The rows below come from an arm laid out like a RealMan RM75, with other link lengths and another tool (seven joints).
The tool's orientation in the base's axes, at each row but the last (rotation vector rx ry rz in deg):
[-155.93 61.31 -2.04]
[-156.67 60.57 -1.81]
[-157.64 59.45 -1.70]
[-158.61 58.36 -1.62]
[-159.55 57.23 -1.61]
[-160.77 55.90 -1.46]
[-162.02 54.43 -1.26]
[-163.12 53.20 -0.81]
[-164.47 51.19 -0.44]
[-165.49 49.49 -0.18]
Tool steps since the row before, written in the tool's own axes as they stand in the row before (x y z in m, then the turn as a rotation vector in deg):
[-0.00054 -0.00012 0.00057 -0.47 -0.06 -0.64]
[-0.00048 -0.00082 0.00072 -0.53 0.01 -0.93]
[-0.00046 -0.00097 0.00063 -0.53 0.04 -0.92]
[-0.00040 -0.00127 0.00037 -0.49 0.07 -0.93]
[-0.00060 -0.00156 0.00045 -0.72 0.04 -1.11]
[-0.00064 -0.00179 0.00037 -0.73 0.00 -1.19]
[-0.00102 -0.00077 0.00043 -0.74 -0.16 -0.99]
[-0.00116 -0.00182 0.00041 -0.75 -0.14 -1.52]
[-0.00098 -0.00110 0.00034 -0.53 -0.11 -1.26]
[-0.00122 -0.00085 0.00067 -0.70 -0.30 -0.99]
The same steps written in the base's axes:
[-0.00026 0.00056 -0.00050 -0.37 0.24 0.66]
[0.00026 0.00105 -0.00051 -0.49 0.17 0.94]
[0.00034 0.00113 -0.00041 -0.51 0.15 0.92]
[0.00054 0.00127 -0.00011 -0.50 0.10 0.92]
[0.00055 0.00163 -0.00014 -0.67 0.24 1.12]
[0.00062 0.00183 -0.00004 -0.66 0.27 1.20]
[-0.00033 0.00128 -0.00027 -0.56 0.43 1.03]
[0.00015 0.00219 -0.00010 -0.61 0.34 1.55]
[-0.00017 0.00149 -0.00016 -0.43 0.23 1.28]
[-0.00053 0.00145 -0.00052 -0.46 0.51 1.04]

